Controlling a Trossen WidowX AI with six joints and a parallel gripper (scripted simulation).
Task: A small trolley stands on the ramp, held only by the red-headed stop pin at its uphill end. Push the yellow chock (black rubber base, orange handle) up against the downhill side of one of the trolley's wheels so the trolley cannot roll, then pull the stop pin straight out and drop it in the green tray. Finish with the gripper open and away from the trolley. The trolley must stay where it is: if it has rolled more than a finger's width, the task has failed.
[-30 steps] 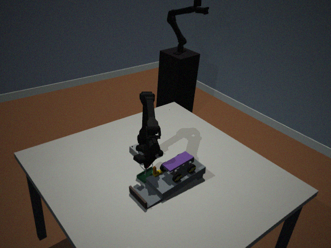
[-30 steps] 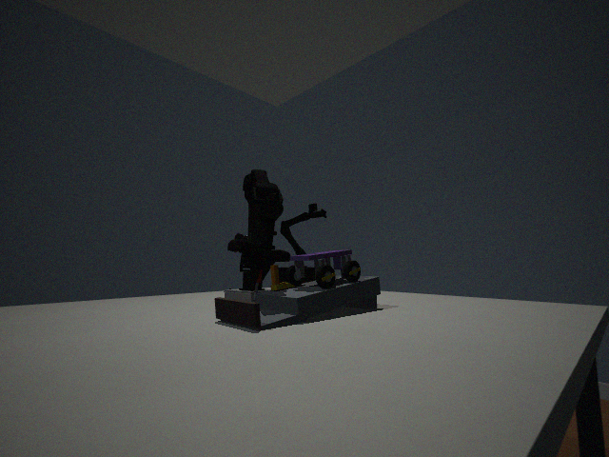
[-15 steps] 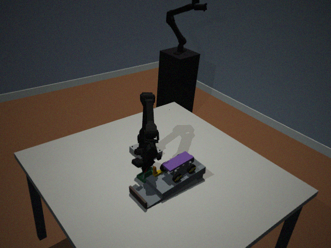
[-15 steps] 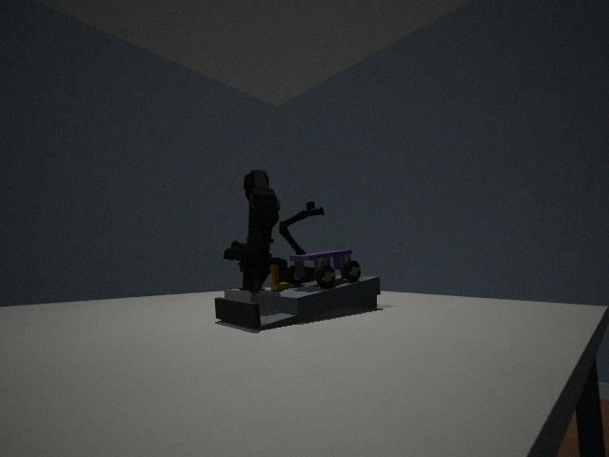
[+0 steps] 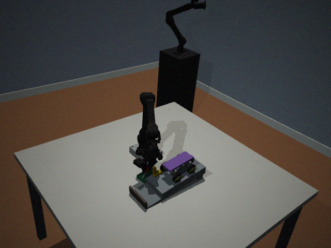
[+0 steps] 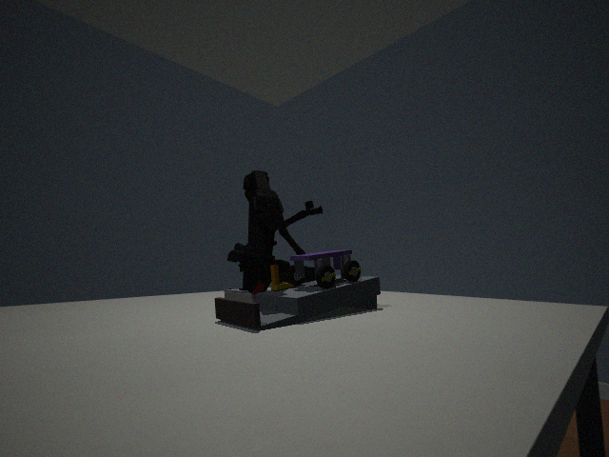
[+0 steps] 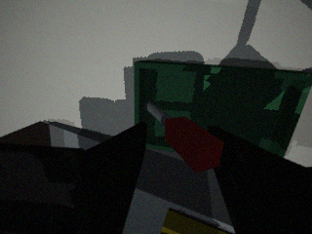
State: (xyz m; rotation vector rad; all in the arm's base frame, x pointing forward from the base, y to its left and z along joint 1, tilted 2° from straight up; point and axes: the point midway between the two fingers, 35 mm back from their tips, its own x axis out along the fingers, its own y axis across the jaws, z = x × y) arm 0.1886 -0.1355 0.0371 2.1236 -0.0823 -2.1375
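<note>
My gripper tip is 1 cm above the red-headed stop pin. Round my gripper tip: yellow chock (7 cm ahead, 3 cm to the left, 3 cm above); green tray (2 cm to the left, 6 cm below); grey ramp (13 cm ahead, 12 cm to the left).
</note>
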